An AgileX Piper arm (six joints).
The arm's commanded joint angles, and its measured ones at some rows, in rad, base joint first. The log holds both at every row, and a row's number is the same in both.
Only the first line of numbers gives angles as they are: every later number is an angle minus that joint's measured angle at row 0.
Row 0, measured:
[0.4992, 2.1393, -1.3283, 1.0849, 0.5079, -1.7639]
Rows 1 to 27, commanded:
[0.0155, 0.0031, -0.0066, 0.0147, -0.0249, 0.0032]
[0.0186, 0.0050, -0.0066, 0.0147, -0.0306, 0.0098]
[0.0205, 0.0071, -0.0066, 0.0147, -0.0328, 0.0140]
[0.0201, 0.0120, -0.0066, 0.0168, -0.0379, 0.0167]
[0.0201, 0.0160, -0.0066, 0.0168, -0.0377, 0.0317]
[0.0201, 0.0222, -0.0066, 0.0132, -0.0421, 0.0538]
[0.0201, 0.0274, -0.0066, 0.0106, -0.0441, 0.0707]
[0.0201, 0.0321, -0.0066, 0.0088, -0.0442, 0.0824]
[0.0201, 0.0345, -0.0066, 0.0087, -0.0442, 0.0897]
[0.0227, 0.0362, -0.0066, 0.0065, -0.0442, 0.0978]
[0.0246, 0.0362, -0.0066, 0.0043, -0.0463, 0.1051]
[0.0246, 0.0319, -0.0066, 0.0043, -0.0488, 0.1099]
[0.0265, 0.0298, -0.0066, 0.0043, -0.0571, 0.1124]
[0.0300, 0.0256, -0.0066, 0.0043, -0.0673, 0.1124]
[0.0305, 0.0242, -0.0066, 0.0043, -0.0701, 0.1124]
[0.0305, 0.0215, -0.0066, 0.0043, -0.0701, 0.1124]
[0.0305, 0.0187, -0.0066, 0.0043, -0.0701, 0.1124]
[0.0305, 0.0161, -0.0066, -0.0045, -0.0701, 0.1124]
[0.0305, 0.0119, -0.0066, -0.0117, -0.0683, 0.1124]
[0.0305, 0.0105, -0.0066, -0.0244, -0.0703, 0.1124]
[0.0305, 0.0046, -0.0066, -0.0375, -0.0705, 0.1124]
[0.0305, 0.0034, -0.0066, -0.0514, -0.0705, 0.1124]
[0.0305, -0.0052, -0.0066, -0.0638, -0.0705, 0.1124]
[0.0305, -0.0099, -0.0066, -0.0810, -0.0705, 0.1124]
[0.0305, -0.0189, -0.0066, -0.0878, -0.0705, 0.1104]
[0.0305, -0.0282, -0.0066, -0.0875, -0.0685, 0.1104]
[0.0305, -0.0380, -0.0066, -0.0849, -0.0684, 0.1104]
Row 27, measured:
[0.0286, 0.0071, -0.0010, -0.0665, -0.0699, 0.1106]
